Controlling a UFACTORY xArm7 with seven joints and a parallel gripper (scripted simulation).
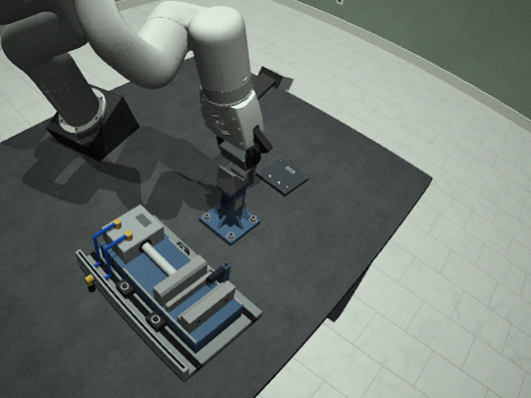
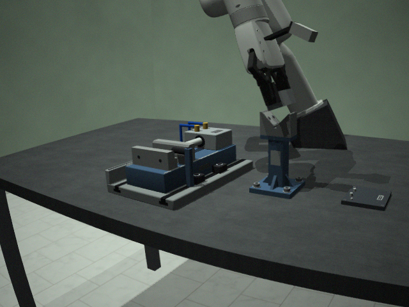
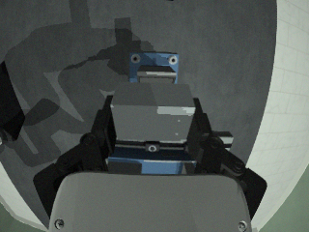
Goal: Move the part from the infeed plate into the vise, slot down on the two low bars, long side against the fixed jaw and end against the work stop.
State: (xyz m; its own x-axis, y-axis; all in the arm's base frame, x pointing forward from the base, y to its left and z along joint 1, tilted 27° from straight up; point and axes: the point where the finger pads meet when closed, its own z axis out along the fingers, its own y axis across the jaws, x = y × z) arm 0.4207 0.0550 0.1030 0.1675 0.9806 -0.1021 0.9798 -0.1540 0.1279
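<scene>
My hand is 2 cm above the part and 1 cm to the right of it. The rest, counted from my hand: work stop: 18 cm to the right, 11 cm below, 8 cm ahead; cylinder rod: 21 cm to the right, 12 cm below, 1 cm behind; blue stand: 14 cm below.
</scene>
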